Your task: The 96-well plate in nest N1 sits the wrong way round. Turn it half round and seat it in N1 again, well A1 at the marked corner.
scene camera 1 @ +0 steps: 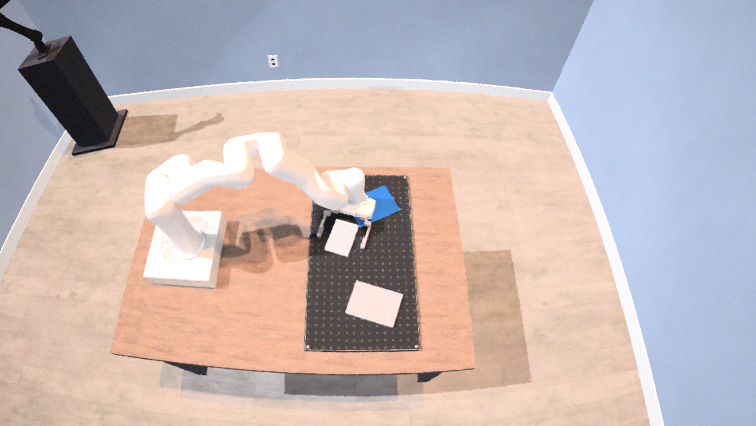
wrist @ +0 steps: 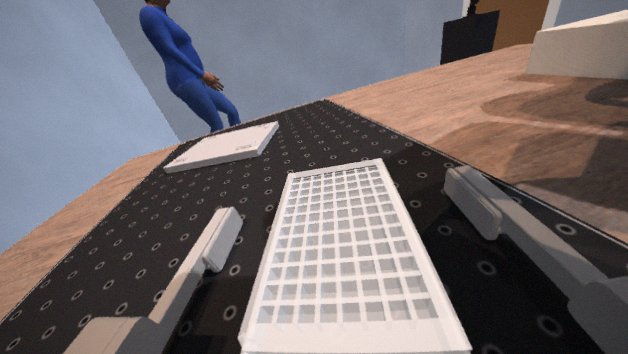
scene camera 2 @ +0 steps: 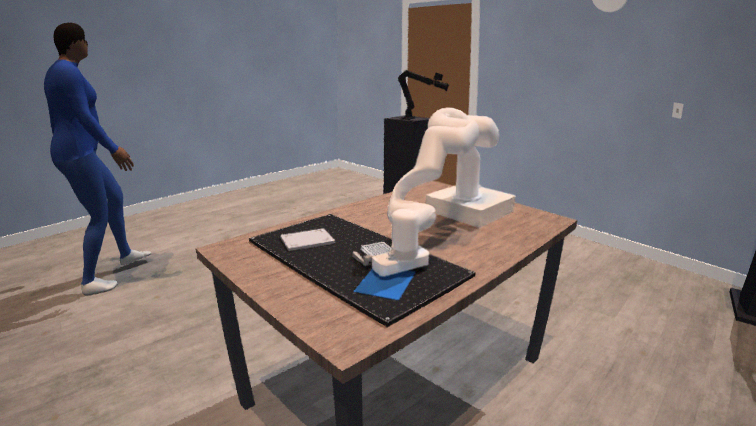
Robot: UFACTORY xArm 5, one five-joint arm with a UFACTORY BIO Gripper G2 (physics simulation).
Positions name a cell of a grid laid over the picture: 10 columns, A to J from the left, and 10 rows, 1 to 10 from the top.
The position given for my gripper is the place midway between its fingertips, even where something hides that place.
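Note:
My own gripper (scene camera 2: E6) is visible to me, and I can see it in scene camera 1 (scene camera 1: E6) and in the wrist view (wrist: F6) as well. There is a white 96-well plate (scene camera 1: E6), which the wrist view (wrist: F8) also shows. I see a flat blue sheet (scene camera 2: F7) too.

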